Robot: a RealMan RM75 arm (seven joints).
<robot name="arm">
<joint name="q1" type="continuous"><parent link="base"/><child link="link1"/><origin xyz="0 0 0.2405" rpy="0 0 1.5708"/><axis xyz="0 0 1"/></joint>
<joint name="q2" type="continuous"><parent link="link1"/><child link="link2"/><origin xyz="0 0 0" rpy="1.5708 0 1.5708"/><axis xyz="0 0 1"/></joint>
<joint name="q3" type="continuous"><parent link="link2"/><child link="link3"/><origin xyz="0 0.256 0" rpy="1.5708 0 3.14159"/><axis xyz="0 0 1"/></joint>
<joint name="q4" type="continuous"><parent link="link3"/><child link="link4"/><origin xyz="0 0 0" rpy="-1.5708 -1.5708 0"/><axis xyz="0 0 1"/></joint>
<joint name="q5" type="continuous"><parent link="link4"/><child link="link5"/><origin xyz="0.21 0 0" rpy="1.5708 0 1.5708"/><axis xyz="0 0 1"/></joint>
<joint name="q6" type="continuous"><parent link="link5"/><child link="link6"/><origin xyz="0 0 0" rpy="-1.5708 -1.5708 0"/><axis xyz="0 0 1"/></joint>
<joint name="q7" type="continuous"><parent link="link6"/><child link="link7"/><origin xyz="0.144 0 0" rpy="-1.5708 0 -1.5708"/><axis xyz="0 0 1"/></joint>
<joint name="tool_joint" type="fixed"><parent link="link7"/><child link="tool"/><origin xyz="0 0 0" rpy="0 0 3.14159"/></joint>
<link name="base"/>
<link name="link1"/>
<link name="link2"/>
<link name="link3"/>
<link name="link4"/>
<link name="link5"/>
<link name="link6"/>
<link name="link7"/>
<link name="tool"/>
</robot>
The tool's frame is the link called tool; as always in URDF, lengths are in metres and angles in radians. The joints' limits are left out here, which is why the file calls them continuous.
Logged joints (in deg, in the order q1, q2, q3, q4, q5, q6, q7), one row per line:
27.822, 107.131, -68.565, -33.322, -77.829, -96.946, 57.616
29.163, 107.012, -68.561, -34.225, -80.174, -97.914, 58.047
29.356, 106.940, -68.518, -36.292, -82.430, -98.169, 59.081
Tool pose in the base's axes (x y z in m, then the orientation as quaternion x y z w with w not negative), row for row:
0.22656, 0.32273, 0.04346, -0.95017, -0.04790, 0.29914, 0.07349
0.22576, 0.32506, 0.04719, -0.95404, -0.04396, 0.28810, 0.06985
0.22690, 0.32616, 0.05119, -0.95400, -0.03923, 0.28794, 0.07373
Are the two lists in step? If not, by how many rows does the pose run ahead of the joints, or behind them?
The pose runs 2 rows ahead of the joints: the pose in row i belongs to the joints in row i + 2.
